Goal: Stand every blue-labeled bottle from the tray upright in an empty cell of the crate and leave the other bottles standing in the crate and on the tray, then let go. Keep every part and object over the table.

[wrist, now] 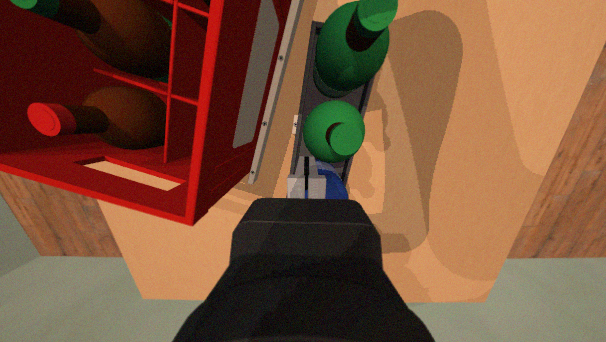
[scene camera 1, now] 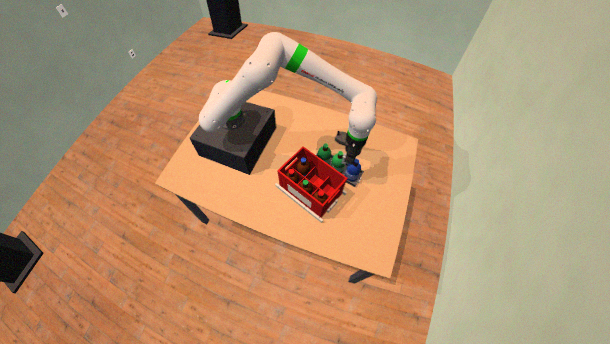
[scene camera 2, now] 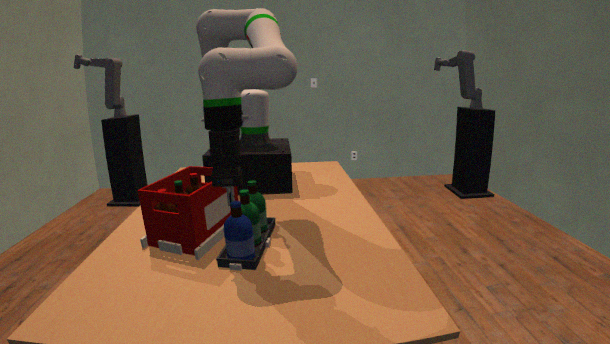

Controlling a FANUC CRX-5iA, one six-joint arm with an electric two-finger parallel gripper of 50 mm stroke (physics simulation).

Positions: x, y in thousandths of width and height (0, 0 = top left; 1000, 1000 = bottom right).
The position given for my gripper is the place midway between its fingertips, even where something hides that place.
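Observation:
You'd find my gripper (scene camera 2: 380, 594) there along with a blue-labeled bottle (scene camera 2: 391, 673). Then in the wrist view there's the bottle again (wrist: 554, 554), and my gripper (wrist: 506, 487) as well.

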